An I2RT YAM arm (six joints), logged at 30 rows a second.
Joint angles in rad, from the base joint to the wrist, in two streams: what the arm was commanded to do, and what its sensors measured. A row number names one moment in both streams.
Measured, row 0:
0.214 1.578 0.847 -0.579 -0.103 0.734
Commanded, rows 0 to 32:
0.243 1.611 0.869 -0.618 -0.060 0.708
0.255 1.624 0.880 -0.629 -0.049 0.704
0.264 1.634 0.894 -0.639 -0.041 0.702
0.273 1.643 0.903 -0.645 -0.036 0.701
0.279 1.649 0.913 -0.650 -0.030 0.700
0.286 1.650 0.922 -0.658 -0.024 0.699
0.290 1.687 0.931 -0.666 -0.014 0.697
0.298 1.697 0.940 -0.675 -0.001 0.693
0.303 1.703 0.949 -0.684 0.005 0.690
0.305 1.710 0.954 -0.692 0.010 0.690
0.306 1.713 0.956 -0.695 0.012 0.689
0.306 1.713 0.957 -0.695 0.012 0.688
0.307 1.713 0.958 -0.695 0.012 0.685
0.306 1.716 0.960 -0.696 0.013 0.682
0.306 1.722 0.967 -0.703 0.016 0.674
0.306 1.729 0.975 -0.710 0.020 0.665
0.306 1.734 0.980 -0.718 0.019 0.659
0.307 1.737 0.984 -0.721 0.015 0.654
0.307 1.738 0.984 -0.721 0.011 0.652
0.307 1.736 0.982 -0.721 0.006 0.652
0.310 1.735 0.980 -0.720 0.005 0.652
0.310 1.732 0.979 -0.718 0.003 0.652
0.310 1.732 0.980 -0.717 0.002 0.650
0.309 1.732 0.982 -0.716 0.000 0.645
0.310 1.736 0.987 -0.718 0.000 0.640
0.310 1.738 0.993 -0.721 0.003 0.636
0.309 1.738 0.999 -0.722 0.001 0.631
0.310 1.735 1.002 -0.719 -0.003 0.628
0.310 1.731 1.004 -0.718 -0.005 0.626
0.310 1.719 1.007 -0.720 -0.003 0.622
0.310 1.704 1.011 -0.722 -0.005 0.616
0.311 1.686 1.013 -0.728 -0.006 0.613
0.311 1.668 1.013 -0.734 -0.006 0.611
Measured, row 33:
0.308 1.698 1.005 -0.720 -0.005 0.630
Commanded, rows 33 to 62:
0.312 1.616 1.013 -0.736 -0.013 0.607
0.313 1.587 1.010 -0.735 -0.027 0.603
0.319 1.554 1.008 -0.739 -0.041 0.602
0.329 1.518 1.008 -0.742 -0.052 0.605
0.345 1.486 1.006 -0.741 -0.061 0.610
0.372 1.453 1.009 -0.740 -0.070 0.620
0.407 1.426 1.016 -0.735 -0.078 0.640
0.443 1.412 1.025 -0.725 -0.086 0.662
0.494 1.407 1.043 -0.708 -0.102 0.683
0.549 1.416 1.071 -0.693 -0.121 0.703
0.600 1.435 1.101 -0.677 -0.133 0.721
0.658 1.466 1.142 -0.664 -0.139 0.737
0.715 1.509 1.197 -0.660 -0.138 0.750
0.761 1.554 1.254 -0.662 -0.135 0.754
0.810 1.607 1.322 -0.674 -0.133 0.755
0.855 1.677 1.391 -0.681 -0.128 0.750
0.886 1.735 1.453 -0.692 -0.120 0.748
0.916 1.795 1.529 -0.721 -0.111 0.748
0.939 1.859 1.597 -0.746 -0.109 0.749
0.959 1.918 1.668 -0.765 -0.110 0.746
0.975 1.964 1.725 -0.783 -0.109 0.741
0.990 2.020 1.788 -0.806 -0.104 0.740
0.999 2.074 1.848 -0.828 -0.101 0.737
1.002 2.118 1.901 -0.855 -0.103 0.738
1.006 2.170 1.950 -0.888 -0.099 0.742
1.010 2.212 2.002 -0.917 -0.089 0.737
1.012 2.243 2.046 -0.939 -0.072 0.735
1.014 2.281 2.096 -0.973 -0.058 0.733
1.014 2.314 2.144 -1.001 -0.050 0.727
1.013 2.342 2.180 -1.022 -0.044 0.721
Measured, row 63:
1.010 2.296 2.109 -0.897 -0.092 0.738
